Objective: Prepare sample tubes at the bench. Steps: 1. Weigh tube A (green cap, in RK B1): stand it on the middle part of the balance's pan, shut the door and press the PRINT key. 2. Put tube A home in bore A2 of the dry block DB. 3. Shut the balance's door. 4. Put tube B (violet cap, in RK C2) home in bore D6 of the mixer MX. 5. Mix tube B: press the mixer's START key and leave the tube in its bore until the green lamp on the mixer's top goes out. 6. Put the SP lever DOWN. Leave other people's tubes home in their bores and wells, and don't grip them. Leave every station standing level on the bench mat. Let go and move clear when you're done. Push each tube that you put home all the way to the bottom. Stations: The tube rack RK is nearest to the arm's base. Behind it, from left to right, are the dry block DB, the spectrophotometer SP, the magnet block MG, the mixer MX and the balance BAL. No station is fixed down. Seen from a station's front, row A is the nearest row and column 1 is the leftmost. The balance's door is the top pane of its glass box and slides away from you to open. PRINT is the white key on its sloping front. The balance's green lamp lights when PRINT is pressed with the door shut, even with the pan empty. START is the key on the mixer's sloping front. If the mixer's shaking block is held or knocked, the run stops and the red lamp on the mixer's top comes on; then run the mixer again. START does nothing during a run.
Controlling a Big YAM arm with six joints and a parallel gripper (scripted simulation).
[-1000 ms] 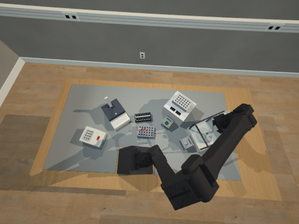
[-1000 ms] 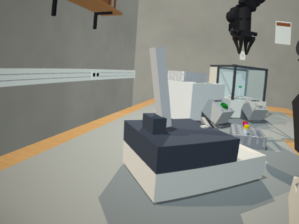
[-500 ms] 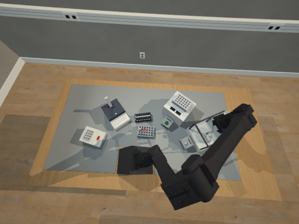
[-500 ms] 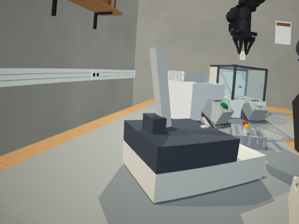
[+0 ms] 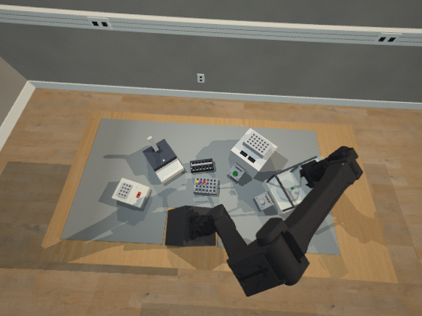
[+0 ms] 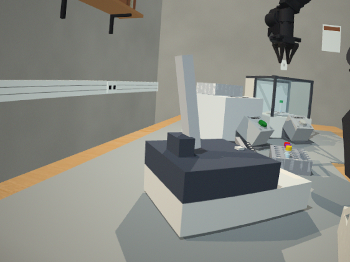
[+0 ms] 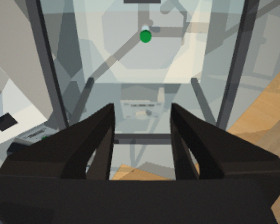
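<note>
My hand is 30 mm short of the balance door, 80 mm to the left of it and 60 mm above it. The rest, counted from my hand: eight-sided pan: 200 mm below; then print key: 40 mm behind, 140 mm to the left, 200 mm below; then mixer block: 240 mm ahead, 130 mm to the left, 120 mm below.
</note>
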